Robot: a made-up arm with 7 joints.
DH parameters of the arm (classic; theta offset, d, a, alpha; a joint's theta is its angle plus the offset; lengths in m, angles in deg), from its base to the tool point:
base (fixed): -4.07 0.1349 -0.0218 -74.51
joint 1: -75.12 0.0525 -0.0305 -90
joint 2: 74 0.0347 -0.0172 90
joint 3: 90 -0.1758 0.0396 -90
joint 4: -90 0.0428 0.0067 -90
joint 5: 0 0.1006 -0.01 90
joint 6: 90 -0.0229 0.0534 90
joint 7: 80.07 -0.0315 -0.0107 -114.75
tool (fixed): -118.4 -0.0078 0 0
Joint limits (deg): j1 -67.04..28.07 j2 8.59..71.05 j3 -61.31..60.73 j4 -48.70..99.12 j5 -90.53..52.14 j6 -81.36..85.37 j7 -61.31..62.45
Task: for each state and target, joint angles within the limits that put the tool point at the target. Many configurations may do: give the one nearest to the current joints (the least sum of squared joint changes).
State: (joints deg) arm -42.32 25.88 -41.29 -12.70 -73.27 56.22 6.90
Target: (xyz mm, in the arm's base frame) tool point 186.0 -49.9 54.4
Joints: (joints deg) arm -51.56 16.81 -39.83 -7.01 -70.14 50.23 8.04
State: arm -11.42 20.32 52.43 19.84 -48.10 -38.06 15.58
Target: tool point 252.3 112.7 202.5
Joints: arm -55.81 14.83 15.79 -8.29 -46.54 -36.81 13.63
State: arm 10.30 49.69 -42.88 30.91 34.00 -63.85 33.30
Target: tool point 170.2 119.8 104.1
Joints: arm -16.25 71.05 -5.58 -23.42 13.02 -81.36 37.63
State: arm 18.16 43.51 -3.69 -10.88 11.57 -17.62 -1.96
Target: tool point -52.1 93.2 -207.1
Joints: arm 27.37 11.18 -22.19 20.29 15.70 -10.08 1.45
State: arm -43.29 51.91 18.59 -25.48 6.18 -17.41 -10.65
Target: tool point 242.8 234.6 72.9
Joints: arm -25.13 42.20 18.59 -1.36 11.07 -9.07 -10.22
